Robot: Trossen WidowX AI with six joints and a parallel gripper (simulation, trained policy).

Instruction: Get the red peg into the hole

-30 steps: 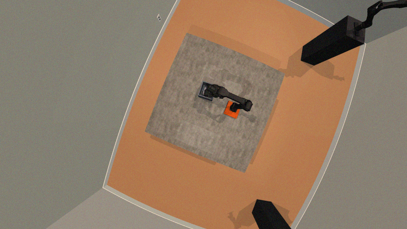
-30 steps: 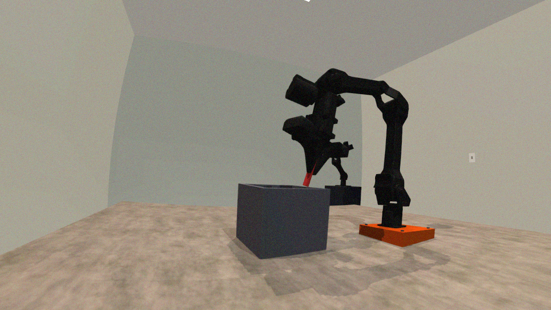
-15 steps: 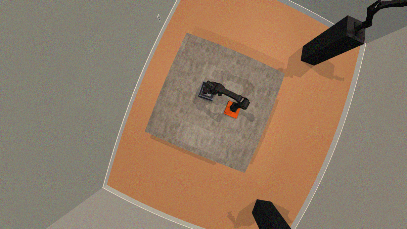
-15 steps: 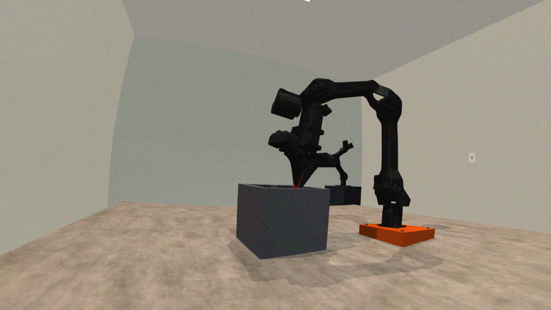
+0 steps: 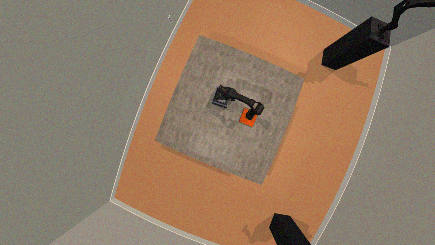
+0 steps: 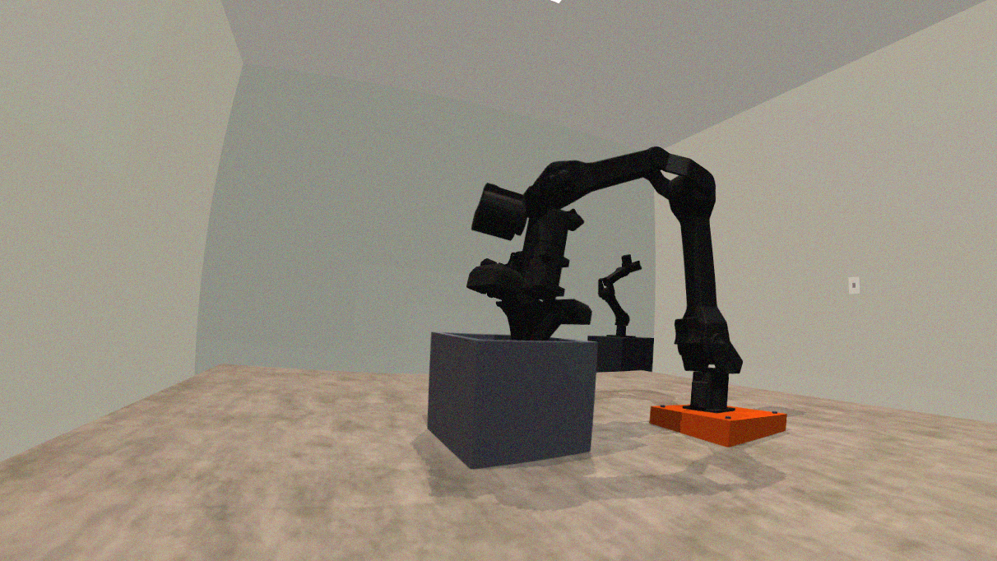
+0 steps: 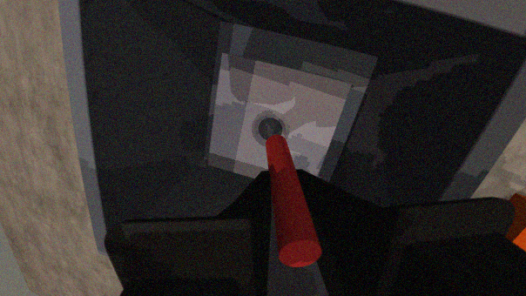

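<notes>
My gripper tip is 10 mm below the red peg. From my gripper tip the other things lie so: pale plate: 60 mm below, 20 mm ahead, 10 mm to the right.
</notes>
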